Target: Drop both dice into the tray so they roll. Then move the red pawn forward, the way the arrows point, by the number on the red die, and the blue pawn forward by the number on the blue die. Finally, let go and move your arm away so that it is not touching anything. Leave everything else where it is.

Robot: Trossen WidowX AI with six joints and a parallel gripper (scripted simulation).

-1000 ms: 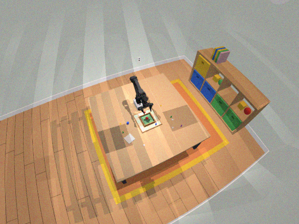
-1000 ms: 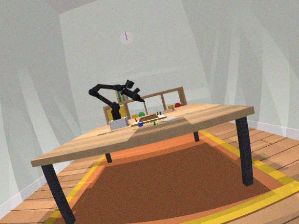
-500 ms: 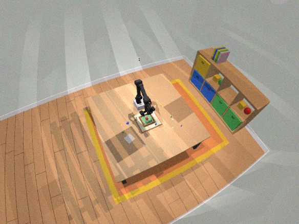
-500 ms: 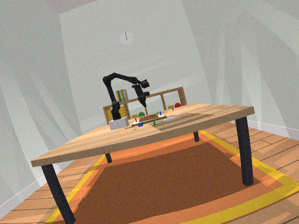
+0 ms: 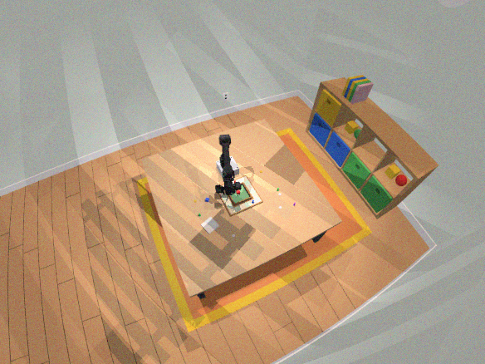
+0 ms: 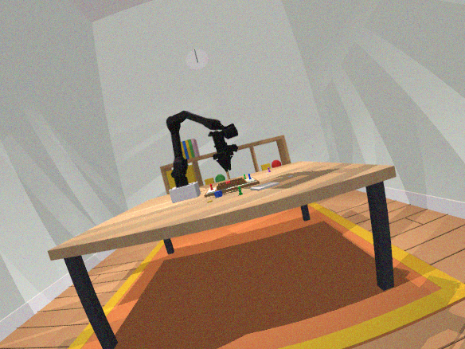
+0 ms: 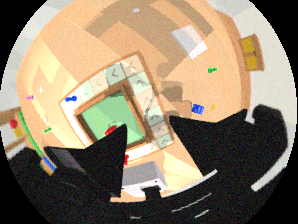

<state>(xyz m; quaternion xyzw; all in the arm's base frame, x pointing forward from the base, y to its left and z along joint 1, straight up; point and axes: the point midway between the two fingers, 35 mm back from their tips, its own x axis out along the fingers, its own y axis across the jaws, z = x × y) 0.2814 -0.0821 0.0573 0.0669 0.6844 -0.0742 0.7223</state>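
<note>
Now: the blue die 160 mm to the right of my gripper tip, 90 mm below it and 60 mm behind it. The rest, counted from my gripper tip: green-floored tray (100 mm to the left, 90 mm below, 10 mm behind); red die (100 mm to the left, 70 mm below, 30 mm behind); red pawn (130 mm behind, 110 mm to the left, 70 mm below).
</note>
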